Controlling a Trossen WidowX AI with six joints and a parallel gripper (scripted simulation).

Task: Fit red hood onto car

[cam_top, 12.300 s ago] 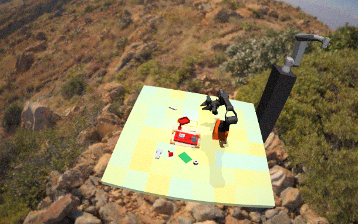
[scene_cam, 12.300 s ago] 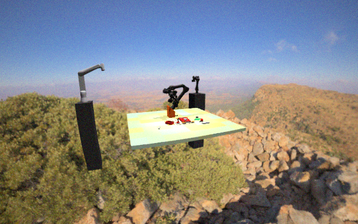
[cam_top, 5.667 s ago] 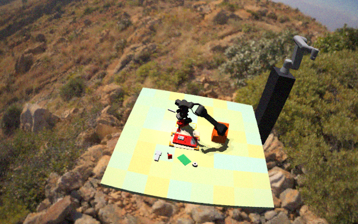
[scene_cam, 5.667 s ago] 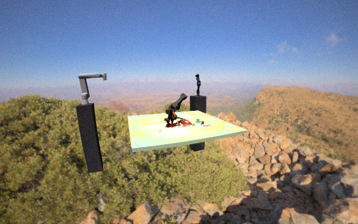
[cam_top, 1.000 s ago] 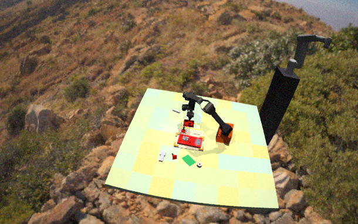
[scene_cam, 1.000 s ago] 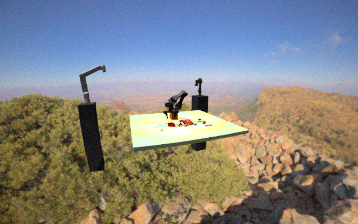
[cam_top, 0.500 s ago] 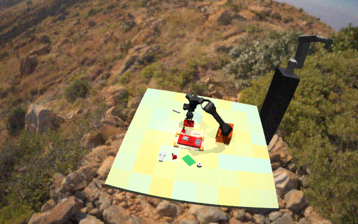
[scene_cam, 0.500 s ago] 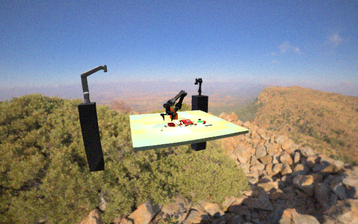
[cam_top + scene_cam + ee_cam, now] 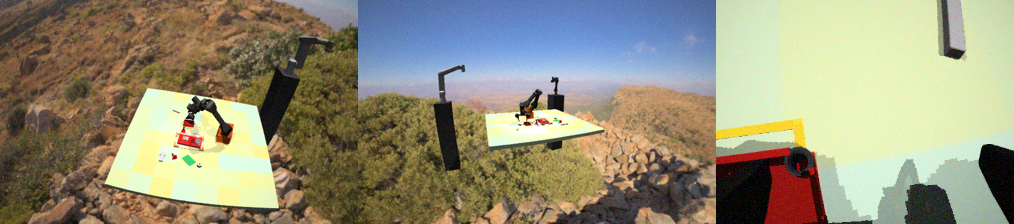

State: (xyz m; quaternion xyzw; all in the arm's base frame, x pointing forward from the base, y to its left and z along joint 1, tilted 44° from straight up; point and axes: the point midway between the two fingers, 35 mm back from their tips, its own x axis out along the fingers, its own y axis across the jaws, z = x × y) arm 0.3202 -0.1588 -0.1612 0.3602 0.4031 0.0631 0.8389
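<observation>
My gripper tip is now 30 mm past the red hood, 60 mm to the right of it and 40 mm above it. Round my gripper tip: white piece (170 mm ahead, 480 mm to the left, 40 mm below); white wheel (130 mm behind, 540 mm to the left, 40 mm below); green flat tile (40 mm behind, 490 mm to the left, 50 mm below).
</observation>
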